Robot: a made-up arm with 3 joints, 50 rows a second.
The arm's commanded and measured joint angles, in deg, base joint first. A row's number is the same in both.
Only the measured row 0 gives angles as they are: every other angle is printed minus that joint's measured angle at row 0.
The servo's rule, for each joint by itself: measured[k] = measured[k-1] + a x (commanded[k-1-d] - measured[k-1]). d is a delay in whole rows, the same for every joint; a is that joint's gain. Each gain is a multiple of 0.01, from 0.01 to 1. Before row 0 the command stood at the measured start. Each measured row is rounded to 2 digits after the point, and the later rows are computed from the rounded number. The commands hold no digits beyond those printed.
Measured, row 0: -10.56 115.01 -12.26
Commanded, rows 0 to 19: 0.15 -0.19 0.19; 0.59 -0.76 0.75; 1.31 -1.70 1.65; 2.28 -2.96 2.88; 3.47 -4.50 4.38; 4.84 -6.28 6.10; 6.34 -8.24 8.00; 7.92 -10.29 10.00; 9.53 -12.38 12.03; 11.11 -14.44 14.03; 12.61 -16.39 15.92; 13.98 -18.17 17.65; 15.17 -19.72 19.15; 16.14 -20.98 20.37; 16.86 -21.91 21.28; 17.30 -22.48 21.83; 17.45 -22.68 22.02; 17.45 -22.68 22.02; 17.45 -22.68 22.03; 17.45 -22.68 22.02
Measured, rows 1 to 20: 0.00 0.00 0.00; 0.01 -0.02 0.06; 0.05 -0.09 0.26; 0.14 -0.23 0.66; 0.29 -0.48 1.30; 0.51 -0.84 2.19; 0.81 -1.33 3.32; 1.20 -1.95 4.68; 1.67 -2.70 6.22; 2.22 -3.57 7.90; 2.84 -4.55 9.68; 3.52 -5.62 11.49; 4.25 -6.75 13.28; 5.01 -7.92 14.98; 5.79 -9.10 16.54; 6.56 -10.25 17.91; 7.31 -11.35 19.05; 8.02 -12.37 19.91; 8.68 -13.30 20.52; 9.29 -14.14 20.96
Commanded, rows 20 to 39: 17.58 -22.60 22.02; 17.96 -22.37 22.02; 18.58 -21.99 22.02; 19.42 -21.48 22.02; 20.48 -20.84 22.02; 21.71 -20.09 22.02; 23.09 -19.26 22.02; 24.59 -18.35 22.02; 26.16 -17.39 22.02; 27.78 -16.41 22.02; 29.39 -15.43 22.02; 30.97 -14.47 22.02; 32.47 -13.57 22.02; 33.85 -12.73 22.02; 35.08 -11.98 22.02; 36.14 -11.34 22.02; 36.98 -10.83 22.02; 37.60 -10.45 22.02; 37.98 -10.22 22.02; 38.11 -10.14 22.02
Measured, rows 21 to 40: 9.86 -14.91 21.27; 10.40 -15.60 21.49; 10.93 -16.21 21.64; 11.47 -16.73 21.75; 12.03 -17.16 21.83; 12.62 -17.49 21.89; 13.26 -17.72 21.93; 13.95 -17.86 21.96; 14.69 -17.90 21.98; 15.49 -17.85 21.99; 16.35 -17.72 22.00; 17.26 -17.51 22.01; 18.22 -17.24 22.01; 19.22 -16.91 22.01; 20.24 -16.53 22.01; 21.28 -16.12 22.01; 22.32 -15.69 22.01; 23.35 -15.25 22.01; 24.35 -14.82 22.01; 25.30 -14.41 22.01
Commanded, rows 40 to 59: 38.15 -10.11 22.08; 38.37 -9.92 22.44; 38.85 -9.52 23.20; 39.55 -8.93 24.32; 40.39 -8.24 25.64; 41.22 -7.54 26.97; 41.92 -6.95 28.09; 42.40 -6.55 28.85; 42.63 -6.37 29.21; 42.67 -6.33 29.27; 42.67 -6.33 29.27; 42.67 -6.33 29.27; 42.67 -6.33 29.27; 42.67 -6.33 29.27; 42.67 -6.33 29.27; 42.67 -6.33 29.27; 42.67 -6.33 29.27; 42.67 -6.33 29.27; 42.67 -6.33 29.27; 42.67 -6.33 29.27
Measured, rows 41 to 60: 26.20 -14.03 22.01; 27.04 -13.68 22.03; 27.83 -13.34 22.15; 28.60 -13.00 22.45; 29.37 -12.63 22.99; 30.14 -12.23 23.76; 30.92 -11.81 24.69; 31.69 -11.37 25.68; 32.44 -10.94 26.60; 33.15 -10.53 27.36; 33.82 -10.15 27.91; 34.44 -9.81 28.30; 35.02 -9.50 28.58; 35.56 -9.21 28.78; 36.06 -8.95 28.92; 36.52 -8.71 29.02; 36.95 -8.50 29.09; 37.35 -8.30 29.14; 37.72 -8.12 29.18; 38.07 -7.96 29.21
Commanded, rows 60 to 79: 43.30 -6.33 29.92; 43.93 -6.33 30.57; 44.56 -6.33 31.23; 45.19 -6.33 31.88; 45.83 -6.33 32.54; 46.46 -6.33 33.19; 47.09 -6.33 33.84; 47.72 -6.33 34.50; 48.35 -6.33 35.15; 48.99 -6.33 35.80; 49.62 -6.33 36.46; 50.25 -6.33 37.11; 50.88 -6.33 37.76; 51.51 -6.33 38.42; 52.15 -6.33 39.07; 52.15 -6.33 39.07; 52.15 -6.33 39.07; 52.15 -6.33 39.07; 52.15 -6.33 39.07; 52.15 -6.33 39.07
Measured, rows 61 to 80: 38.39 -7.81 29.23; 38.73 -7.68 29.43; 39.09 -7.56 29.76; 39.47 -7.45 30.19; 39.87 -7.35 30.68; 40.29 -7.26 31.22; 40.72 -7.18 31.79; 41.17 -7.10 32.38; 41.63 -7.03 32.99; 42.10 -6.97 33.62; 42.58 -6.91 34.25; 43.07 -6.86 34.89; 43.57 -6.81 35.53; 44.08 -6.77 36.18; 44.60 -6.73 36.83; 45.13 -6.69 37.48; 45.62 -6.66 37.94; 46.08 -6.63 38.27; 46.50 -6.60 38.50; 46.90 -6.58 38.67
